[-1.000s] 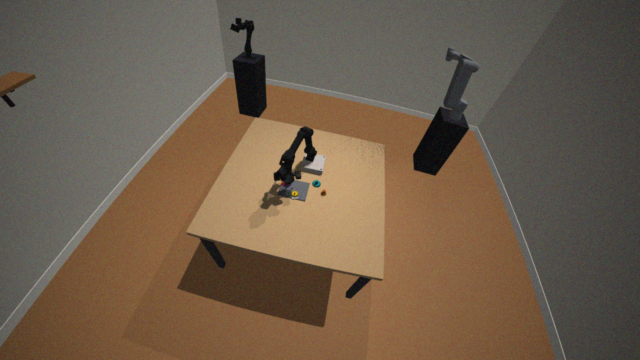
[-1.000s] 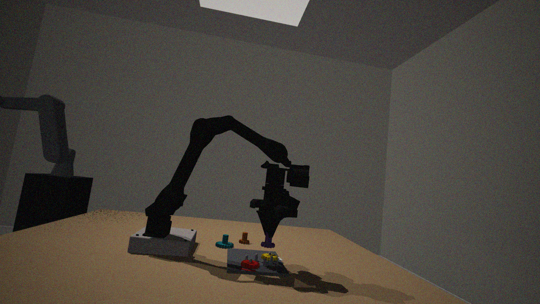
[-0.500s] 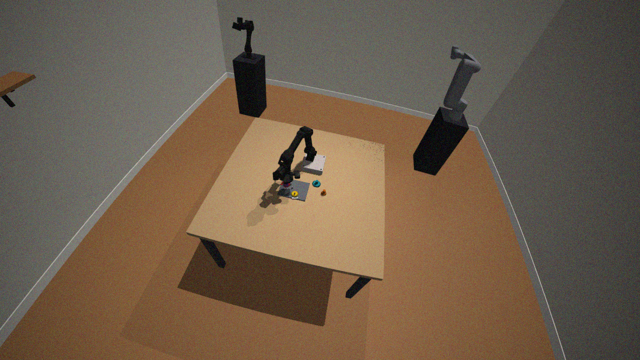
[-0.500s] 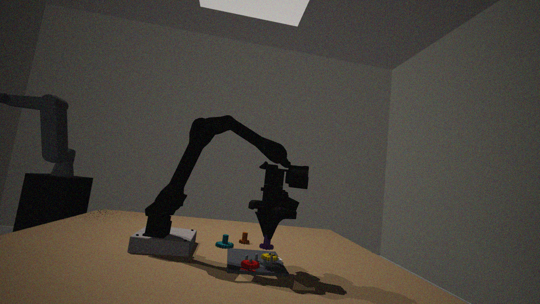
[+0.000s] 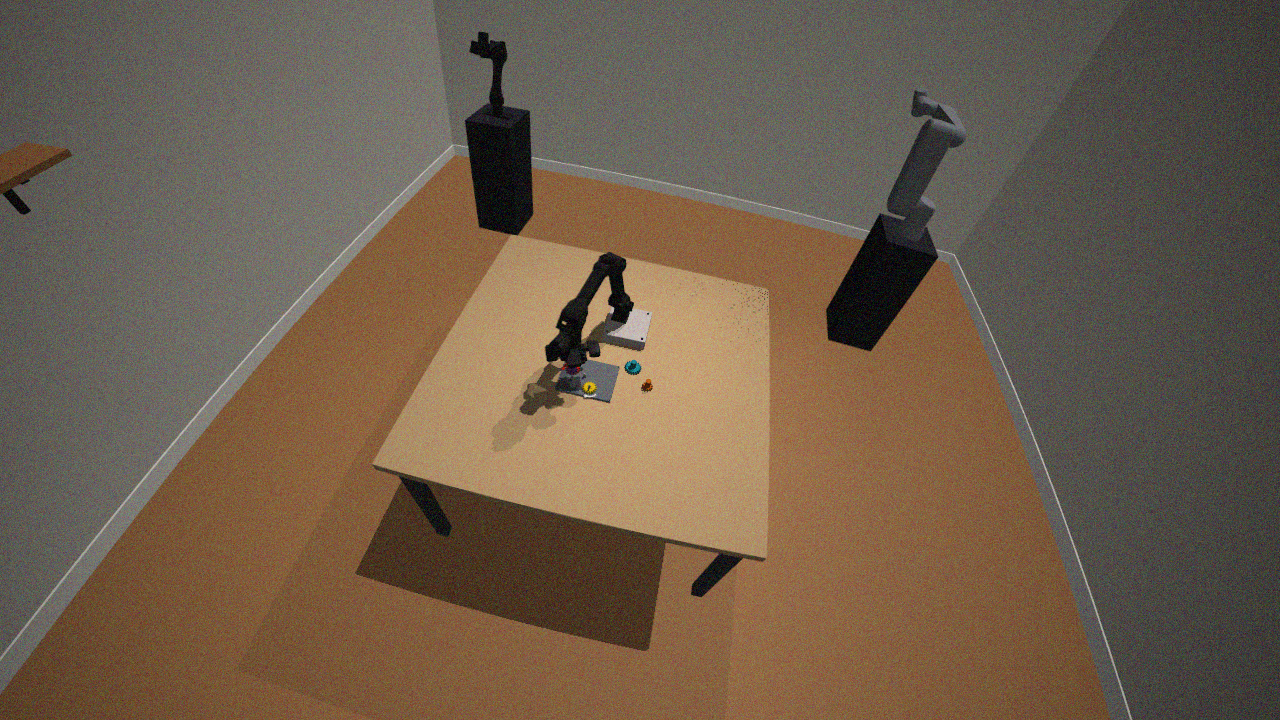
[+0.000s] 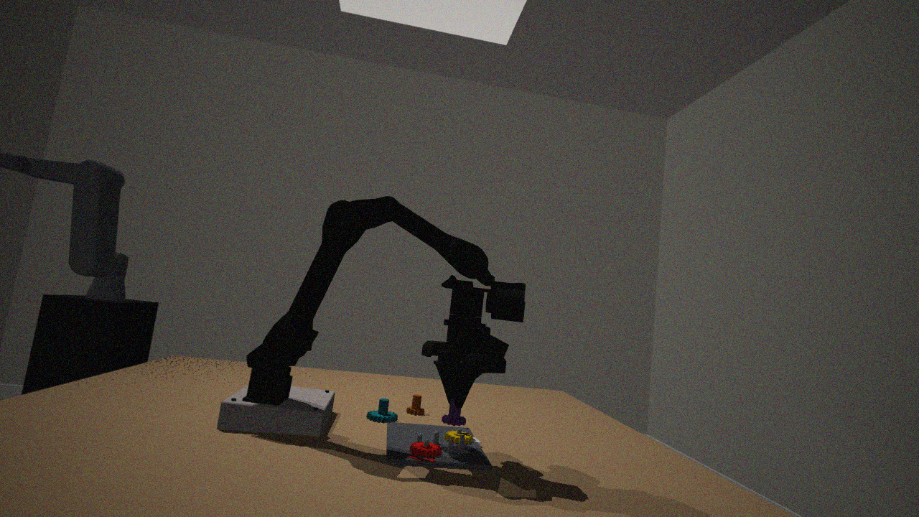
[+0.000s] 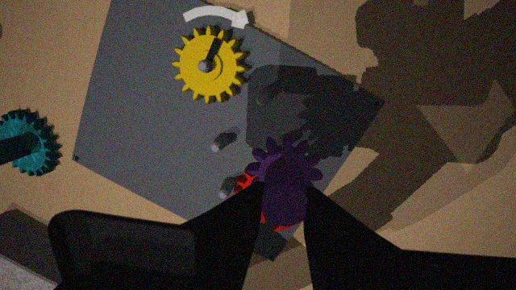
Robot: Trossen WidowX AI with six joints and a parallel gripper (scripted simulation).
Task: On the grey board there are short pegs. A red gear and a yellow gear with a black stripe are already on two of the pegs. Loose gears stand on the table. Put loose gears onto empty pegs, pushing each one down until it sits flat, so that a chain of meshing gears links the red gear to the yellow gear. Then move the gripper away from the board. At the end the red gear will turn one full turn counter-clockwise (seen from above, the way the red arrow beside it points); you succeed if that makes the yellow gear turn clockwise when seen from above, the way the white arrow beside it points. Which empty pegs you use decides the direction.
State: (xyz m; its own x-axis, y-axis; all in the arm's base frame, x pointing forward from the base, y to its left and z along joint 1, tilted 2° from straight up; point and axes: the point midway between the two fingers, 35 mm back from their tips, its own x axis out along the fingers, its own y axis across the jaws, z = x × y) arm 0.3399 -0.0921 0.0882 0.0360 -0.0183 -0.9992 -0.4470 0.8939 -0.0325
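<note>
My gripper tip is now 70 mm above the red gear, 40 mm past it and 10 mm to the left of it. Round my gripper tip: grey board 80 mm below, 50 mm to the left, 30 mm behind; then yellow gear 70 mm to the left, 70 mm below, 20 mm ahead; then purple gear 10 mm below.
</note>
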